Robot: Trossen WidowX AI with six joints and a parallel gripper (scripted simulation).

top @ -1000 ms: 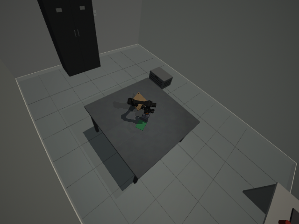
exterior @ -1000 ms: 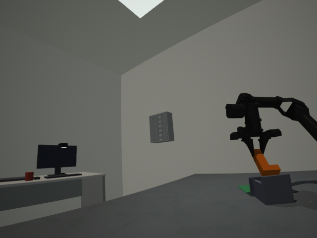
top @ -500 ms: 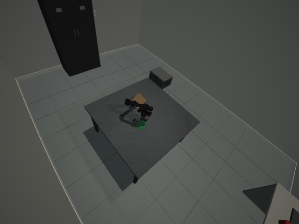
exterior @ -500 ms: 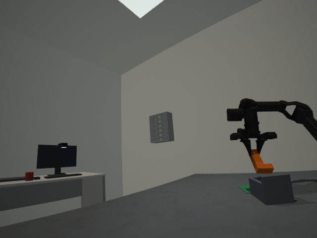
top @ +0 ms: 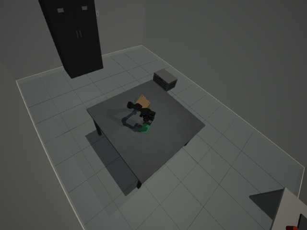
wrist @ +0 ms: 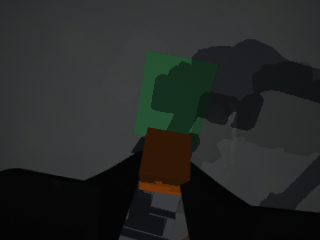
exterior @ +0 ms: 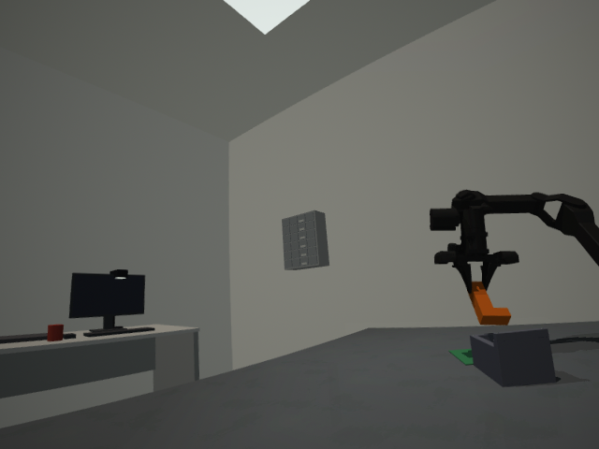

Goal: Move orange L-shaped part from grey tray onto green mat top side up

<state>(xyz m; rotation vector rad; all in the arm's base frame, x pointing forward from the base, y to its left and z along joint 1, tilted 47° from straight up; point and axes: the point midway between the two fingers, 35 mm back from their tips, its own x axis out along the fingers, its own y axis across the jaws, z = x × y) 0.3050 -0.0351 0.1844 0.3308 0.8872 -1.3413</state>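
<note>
The orange L-shaped part lies 3 cm to the left of my gripper tip, 3 cm below it and 2 cm behind it. Round my gripper tip: green mat (17 cm below, 3 cm to the right, 1 cm ahead).
</note>
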